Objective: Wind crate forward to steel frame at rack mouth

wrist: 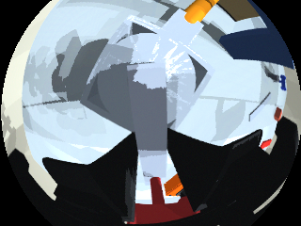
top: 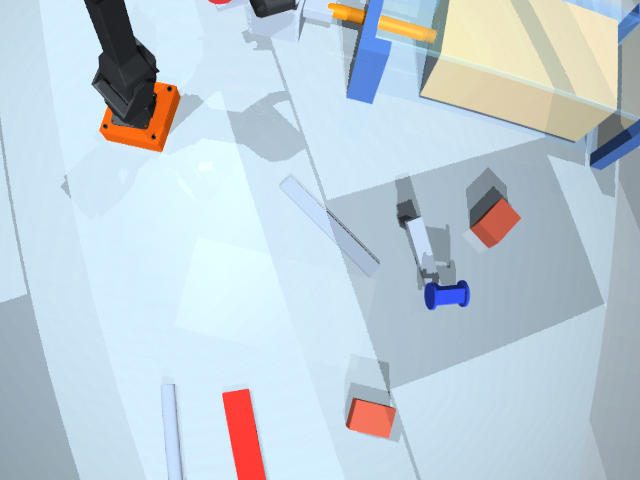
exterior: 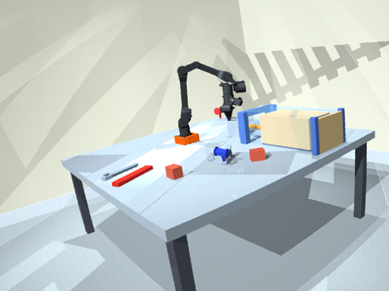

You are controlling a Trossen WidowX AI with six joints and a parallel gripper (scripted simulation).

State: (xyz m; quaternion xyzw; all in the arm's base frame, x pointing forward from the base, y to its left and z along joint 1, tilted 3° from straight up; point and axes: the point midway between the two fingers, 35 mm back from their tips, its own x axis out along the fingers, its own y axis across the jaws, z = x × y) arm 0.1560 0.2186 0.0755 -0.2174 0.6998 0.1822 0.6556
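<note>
Right now the grey crank handle is 2 cm above my gripper tip, 1 cm to the right of it and 1 cm behind it. Round my gripper tip: red knob: 5 cm above, 4 cm behind, 3 cm to the right; round winch: 6 cm below, 2 cm to the left, 2 cm ahead; blue steel frame: 20 cm ahead, 2 cm above, 1 cm to the left.
</note>
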